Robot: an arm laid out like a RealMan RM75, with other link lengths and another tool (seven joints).
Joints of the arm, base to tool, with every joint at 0 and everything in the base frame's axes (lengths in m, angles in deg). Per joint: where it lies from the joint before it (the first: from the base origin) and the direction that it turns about. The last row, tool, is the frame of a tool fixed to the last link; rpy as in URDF.
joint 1: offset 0 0 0.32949 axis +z
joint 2: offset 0 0 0 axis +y
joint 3: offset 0 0 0.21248 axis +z
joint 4: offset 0 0 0 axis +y
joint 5: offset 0 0 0.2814 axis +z
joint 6: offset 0 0 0 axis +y
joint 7: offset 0 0 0.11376 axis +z
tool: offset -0.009 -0.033 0.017 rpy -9.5 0 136.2
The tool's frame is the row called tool.
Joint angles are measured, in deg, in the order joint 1, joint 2, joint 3, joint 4, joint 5, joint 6, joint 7. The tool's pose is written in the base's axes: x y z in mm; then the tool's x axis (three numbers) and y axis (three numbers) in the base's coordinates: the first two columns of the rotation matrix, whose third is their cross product. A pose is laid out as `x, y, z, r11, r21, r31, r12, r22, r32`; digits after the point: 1 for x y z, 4 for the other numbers.
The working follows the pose.
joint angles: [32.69, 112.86, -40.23, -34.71, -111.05, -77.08, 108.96]
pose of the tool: 319.0, 427.2, 172.8, -0.9212, 0.1181, 0.3707, 0.3326, 0.7336, 0.5926
Where each joint sits with the arm in this pose, in the base's axes (m; each line is computed from the numbers above, not from the rounded line before):
joint 1: 0.0000 0.0000 0.3295
joint 2: 0.0000 0.0000 0.3295
joint 3: 0.1648 0.1057 0.2469
joint 4: 0.1648 0.1057 0.2469
joint 5: 0.3283 0.3336 0.2698
joint 6: 0.3283 0.3336 0.2698
joint 7: 0.2994 0.3949 0.1784
the tool: 0.3190 0.4272 0.1728

